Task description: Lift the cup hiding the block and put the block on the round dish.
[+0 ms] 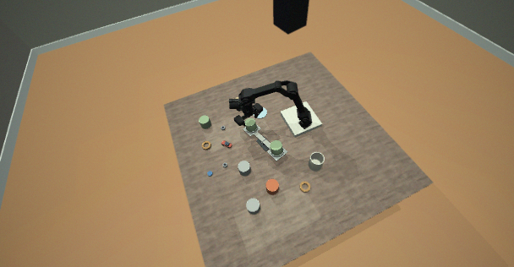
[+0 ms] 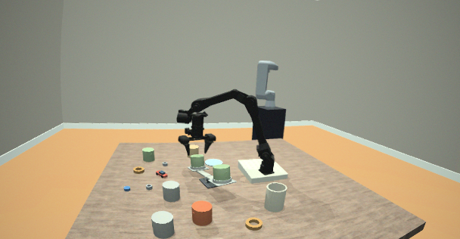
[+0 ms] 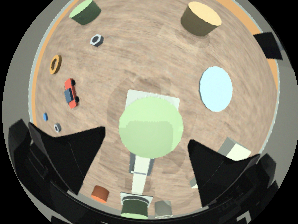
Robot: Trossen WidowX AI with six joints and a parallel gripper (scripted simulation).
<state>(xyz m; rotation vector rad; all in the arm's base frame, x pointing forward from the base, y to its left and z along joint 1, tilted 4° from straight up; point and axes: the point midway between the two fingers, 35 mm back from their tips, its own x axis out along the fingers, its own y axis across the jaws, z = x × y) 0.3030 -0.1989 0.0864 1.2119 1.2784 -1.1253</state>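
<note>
The mint block is 6 cm below my gripper tip. From my gripper tip the other things lie so: round light-blue dish: 13 cm behind, 10 cm below, 9 cm to the right; small balance: 14 cm to the left, 6 cm below, 1 cm behind; red toy car: 19 cm ahead, 9 cm below.
</note>
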